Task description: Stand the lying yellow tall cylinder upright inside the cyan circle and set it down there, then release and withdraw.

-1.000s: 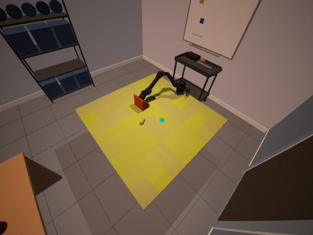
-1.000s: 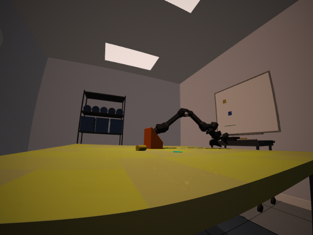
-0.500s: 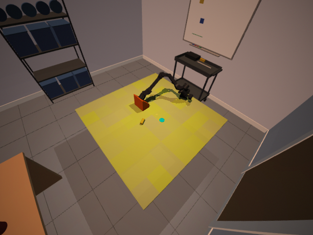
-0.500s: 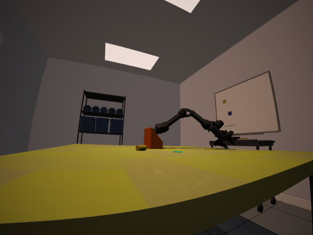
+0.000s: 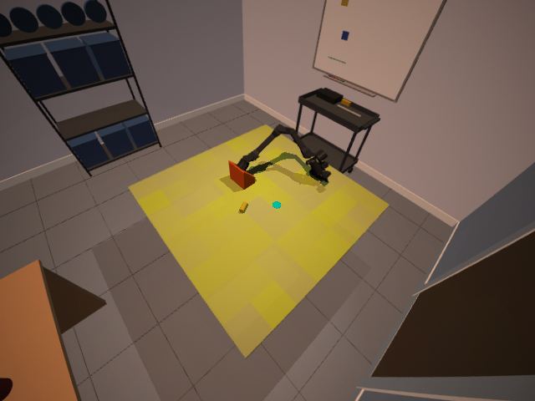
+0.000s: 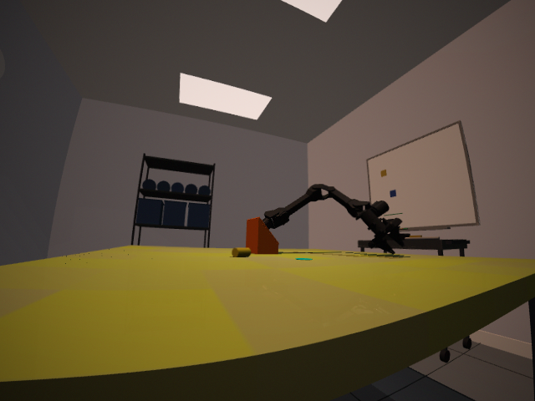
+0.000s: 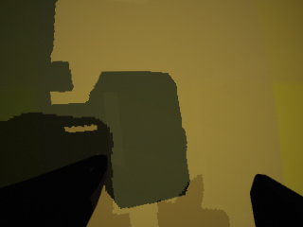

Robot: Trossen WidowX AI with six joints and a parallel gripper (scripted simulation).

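Right now my gripper tip is 590 mm to the left of the yellow tall cylinder, 220 mm past it and 10 mm above it. The rest, counted from my gripper tip: cyan circle 410 mm to the right, 90 mm behind, 30 mm below.
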